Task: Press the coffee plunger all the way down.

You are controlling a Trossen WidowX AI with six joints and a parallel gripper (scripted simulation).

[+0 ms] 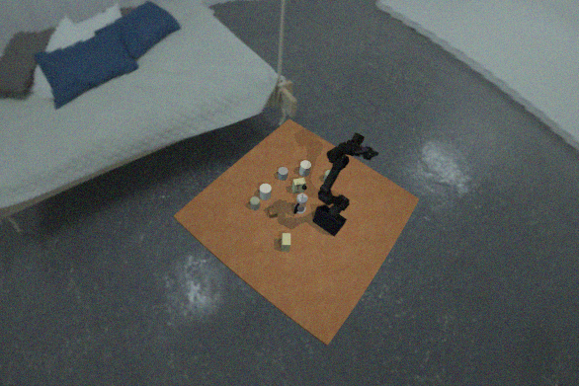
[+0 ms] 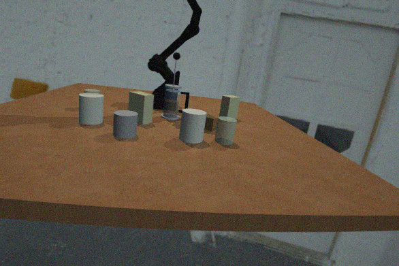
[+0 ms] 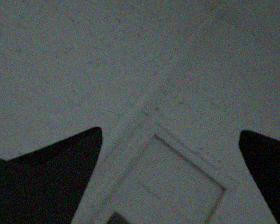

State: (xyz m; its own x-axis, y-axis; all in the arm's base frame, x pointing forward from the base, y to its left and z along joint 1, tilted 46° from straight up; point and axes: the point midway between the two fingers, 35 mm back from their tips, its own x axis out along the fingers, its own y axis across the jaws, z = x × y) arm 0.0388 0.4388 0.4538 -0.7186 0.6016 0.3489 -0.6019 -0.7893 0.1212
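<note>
My gripper tip is 30 cm short of the coffee press, 2 cm to the right of it and 67 cm above it.
</note>
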